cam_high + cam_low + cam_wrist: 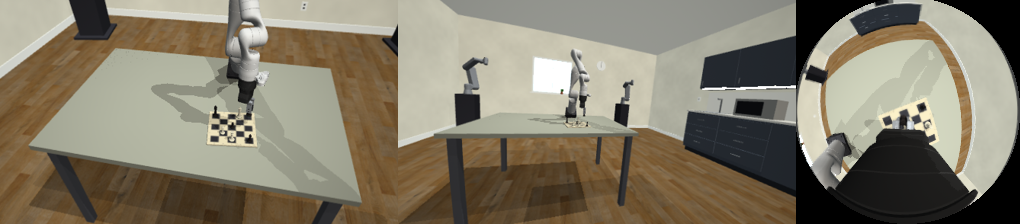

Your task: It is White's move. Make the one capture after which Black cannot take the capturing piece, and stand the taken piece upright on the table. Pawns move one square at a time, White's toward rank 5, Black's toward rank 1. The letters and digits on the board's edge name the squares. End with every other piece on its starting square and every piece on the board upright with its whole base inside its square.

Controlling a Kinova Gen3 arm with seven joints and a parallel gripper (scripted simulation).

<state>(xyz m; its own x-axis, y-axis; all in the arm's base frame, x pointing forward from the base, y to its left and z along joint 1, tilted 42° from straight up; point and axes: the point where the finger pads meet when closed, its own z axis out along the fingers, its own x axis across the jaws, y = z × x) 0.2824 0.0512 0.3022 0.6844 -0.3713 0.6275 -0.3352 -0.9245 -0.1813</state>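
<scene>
Now: the chessboard 70 mm to the right of my hand and 120 mm below it.
</scene>
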